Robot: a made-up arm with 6 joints.
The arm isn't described. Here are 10 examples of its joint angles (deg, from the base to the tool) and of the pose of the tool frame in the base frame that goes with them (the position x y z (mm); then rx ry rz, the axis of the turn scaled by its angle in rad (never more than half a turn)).
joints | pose
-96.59 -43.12 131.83 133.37 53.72 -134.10 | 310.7 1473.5 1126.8 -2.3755 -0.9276 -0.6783
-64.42 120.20 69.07 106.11 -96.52 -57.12 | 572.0 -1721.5 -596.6 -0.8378 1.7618 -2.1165
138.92 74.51 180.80 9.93 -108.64 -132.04 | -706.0 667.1 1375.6 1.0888 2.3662 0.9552
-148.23 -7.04 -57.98 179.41 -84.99 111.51 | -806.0 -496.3 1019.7 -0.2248 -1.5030 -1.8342
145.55 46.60 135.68 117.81 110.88 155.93 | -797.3 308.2 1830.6 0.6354 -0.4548 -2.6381
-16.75 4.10 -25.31 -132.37 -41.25 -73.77 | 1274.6 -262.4 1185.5 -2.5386 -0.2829 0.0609
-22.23 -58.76 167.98 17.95 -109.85 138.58 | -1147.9 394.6 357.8 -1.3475 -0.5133 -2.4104
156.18 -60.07 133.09 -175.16 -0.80 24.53 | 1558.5 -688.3 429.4 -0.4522 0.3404 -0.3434
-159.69 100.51 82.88 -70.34 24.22 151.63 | -2163.9 -702.7 103.9 0.2115 2.0995 -2.2381
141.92 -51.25 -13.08 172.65 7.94 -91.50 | -85.0 61.2 1823.0 -0.0324 -1.6802 1.6188
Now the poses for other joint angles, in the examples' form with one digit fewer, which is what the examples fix.
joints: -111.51 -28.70 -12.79 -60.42 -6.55 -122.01
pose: -220 -623 1766 1.796 -2.364 0.219
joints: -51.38 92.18 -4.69 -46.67 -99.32 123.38
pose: 866 -810 -462 1.053 0.580 1.387
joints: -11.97 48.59 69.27 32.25 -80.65 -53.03
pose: 1701 -489 1379 0.536 0.670 -1.061
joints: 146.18 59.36 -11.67 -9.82 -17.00 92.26
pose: -1299 856 -56 1.655 0.789 -1.773
